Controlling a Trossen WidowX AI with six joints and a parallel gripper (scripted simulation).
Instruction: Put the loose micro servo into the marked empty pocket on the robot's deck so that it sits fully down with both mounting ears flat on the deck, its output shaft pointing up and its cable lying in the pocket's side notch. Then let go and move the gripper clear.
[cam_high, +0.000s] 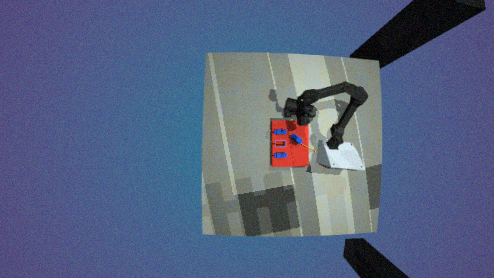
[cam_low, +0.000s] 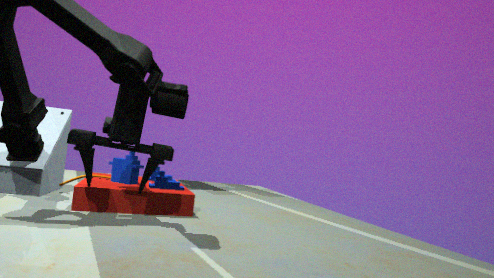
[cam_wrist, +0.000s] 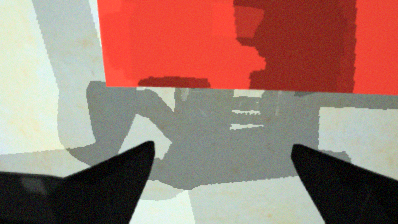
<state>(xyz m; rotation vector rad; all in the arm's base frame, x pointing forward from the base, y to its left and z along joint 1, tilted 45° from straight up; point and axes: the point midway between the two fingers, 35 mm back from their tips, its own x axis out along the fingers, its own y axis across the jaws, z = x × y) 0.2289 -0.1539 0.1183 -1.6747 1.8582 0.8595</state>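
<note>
The red deck is 19 cm to the left of my gripper tip, 3 cm below it and 1 cm behind it.
</note>
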